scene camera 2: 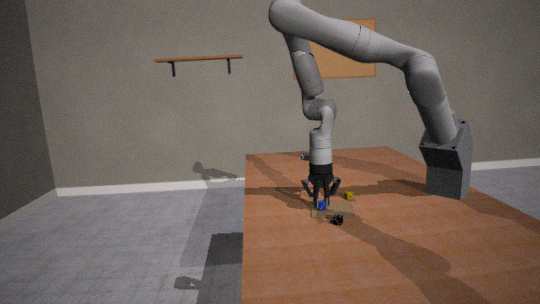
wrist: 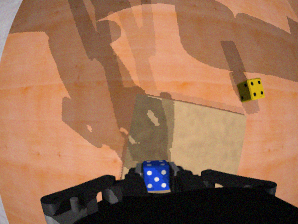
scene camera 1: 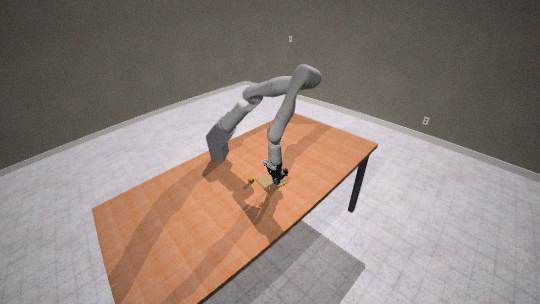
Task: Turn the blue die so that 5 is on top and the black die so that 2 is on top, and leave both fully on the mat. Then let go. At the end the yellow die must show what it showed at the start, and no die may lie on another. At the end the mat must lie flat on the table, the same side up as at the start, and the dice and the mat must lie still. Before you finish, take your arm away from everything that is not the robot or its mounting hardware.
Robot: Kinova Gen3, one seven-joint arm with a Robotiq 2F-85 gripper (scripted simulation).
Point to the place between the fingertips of my gripper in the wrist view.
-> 155,171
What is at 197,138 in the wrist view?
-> A tan mat.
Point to a blue die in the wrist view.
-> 156,175
